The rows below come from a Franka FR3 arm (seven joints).
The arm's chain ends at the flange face. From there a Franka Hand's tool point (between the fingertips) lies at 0.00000 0.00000 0.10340 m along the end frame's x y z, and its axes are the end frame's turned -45 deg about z.
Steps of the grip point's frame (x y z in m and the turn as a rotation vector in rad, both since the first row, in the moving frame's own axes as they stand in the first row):
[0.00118, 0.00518, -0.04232, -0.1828, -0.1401, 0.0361]
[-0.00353, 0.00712, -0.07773, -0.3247, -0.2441, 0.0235]
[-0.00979, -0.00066, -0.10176, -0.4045, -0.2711, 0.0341]
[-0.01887, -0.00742, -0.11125, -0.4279, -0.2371, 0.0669]
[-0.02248, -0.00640, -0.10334, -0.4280, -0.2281, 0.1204]
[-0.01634, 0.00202, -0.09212, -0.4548, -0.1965, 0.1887]
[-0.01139, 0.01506, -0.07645, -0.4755, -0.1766, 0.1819]
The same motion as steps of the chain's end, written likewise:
[0.00183, -0.02062, -0.03959, -0.2283, 0.0302, 0.0361]
[-0.00271, -0.03299, -0.06932, -0.4022, 0.0570, 0.0235]
[-0.01593, -0.04117, -0.08974, -0.4777, 0.0943, 0.0341]
[-0.03039, -0.03903, -0.09913, -0.4702, 0.1349, 0.0669]
[-0.03161, -0.03549, -0.09143, -0.4639, 0.1414, 0.1204]
[-0.02375, -0.03418, -0.07972, -0.4605, 0.1826, 0.1887]
[-0.01398, -0.02864, -0.06347, -0.4611, 0.2114, 0.1819]

